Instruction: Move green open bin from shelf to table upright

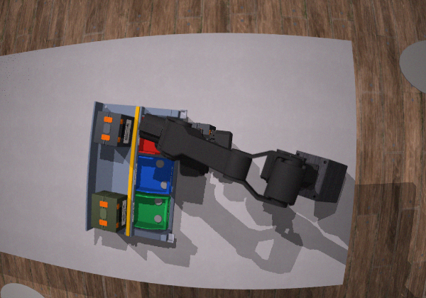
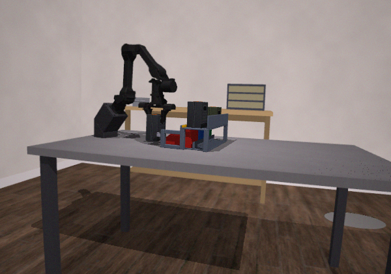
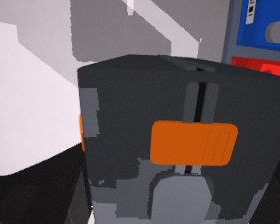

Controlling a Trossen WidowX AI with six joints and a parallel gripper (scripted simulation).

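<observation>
My hand is 60 mm above the dark box. Round my hand: red bin: 140 mm ahead, 100 mm below, 10 mm to the left; blue bin: 140 mm ahead, 120 mm to the left, 100 mm below; yellow rail: 170 mm ahead, 130 mm to the left, 40 mm below.
</observation>
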